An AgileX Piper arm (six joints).
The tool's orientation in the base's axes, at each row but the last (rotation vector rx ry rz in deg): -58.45 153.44 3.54; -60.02 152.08 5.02; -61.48 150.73 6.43; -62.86 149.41 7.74; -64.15 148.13 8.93; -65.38 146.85 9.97; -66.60 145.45 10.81; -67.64 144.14 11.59; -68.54 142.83 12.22; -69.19 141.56 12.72; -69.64 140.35 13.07; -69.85 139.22 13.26
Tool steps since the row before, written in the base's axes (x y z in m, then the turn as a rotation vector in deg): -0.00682 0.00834 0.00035 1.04 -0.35 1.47; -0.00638 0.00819 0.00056 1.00 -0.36 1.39; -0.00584 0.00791 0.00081 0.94 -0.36 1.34; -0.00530 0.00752 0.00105 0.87 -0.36 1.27; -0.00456 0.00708 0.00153 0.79 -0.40 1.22; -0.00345 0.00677 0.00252 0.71 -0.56 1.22; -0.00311 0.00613 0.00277 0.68 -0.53 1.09; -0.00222 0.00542 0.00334 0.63 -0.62 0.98; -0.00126 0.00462 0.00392 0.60 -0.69 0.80; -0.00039 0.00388 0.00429 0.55 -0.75 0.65; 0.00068 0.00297 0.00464 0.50 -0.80 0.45; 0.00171 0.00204 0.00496 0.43 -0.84 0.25
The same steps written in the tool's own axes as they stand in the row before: -0.00062 0.01073 -0.00083 -0.91 -1.03 -1.21; -0.00113 0.01031 -0.00077 -0.85 -1.01 -1.15; -0.00160 0.00971 -0.00075 -0.80 -0.96 -1.11; -0.00196 0.00902 -0.00076 -0.73 -0.91 -1.06; -0.00247 0.00814 -0.00098 -0.63 -0.88 -1.05; -0.00345 0.00705 -0.00158 -0.47 -0.93 -1.10; -0.00346 0.00631 -0.00178 -0.43 -0.88 -0.98; -0.00382 0.00511 -0.00218 -0.29 -0.90 -0.92; -0.00413 0.00380 -0.00260 -0.16 -0.92 -0.78; -0.00432 0.00260 -0.00286 -0.02 -0.91 -0.68; -0.00446 0.00114 -0.00310 0.12 -0.90 -0.52; -0.00453 -0.00030 -0.00333 0.27 -0.86 -0.38
